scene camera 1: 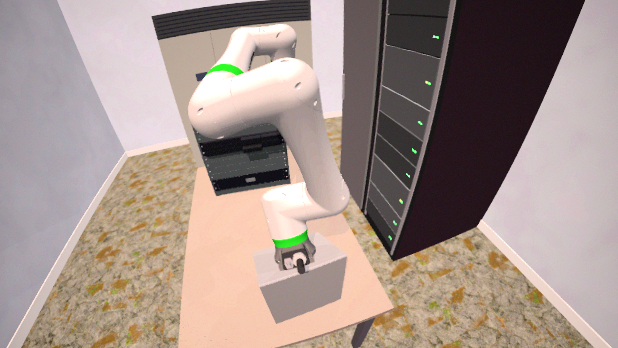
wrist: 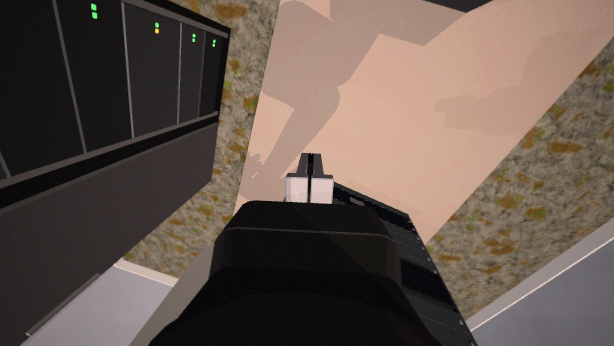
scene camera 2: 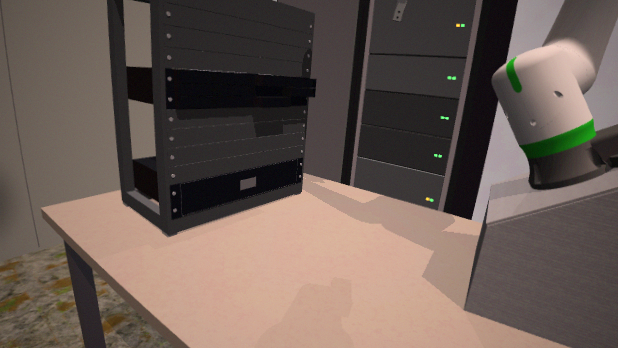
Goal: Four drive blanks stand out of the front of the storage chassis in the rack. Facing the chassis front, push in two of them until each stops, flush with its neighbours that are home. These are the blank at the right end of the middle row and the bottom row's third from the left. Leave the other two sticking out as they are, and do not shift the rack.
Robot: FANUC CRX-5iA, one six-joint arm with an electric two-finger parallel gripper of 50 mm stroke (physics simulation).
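Seen in the pictures: gripper, fingertip midpoint: [wrist: 310, 165] [scene camera 2: 396, 21]; arm's base, origin of the base link: [scene camera 1: 295, 255] [scene camera 2: 571, 174].
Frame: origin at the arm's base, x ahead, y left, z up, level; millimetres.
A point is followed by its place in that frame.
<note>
The black storage chassis [scene camera 1: 215, 147] @(x 698, y 366, z 95 mm) [scene camera 2: 210, 90] @(x 698, y 350, z 87 mm) [wrist: 426, 285] @(x 698, y 366, z 100 mm) sits partway up the dark rack [scene camera 1: 252, 188] @(x 723, y 215, z -252 mm) [scene camera 2: 160, 150] @(x 724, y 466, z -52 mm). In scene camera 2, dark pieces stand out of the chassis front toward its right end; single drive blanks and their rows are too dark to tell apart. In scene camera 1, the arm hides the rack's upper part and some of its right side. My gripper [wrist: 310, 165] @(x 459, y -59, z 297 mm) is shut and empty, fingertips together. In the wrist view it points down above the table, with the rack beyond it at lower right. The arm hides it in scene camera 1.
The wooden table [scene camera 1: 215, 240] @(x 341, y 420, z -272 mm) [scene camera 2: 250, 260] @(x 502, y 370, z -271 mm) [wrist: 450, 75] @(x 232, y 244, z -271 mm) bears the rack and the grey base block [scene camera 1: 307, 295] @(x -112, y -20, z -107 mm) [scene camera 2: 545, 255] @(x -1, y 151, z -116 mm). A tall server cabinet [scene camera 1: 500, 100] [scene camera 2: 487, 125] [wrist: 100, 210] stands beside the table. A beige cupboard [scene camera 1: 175, 90] [scene camera 2: 60, 125] stands behind the rack.
</note>
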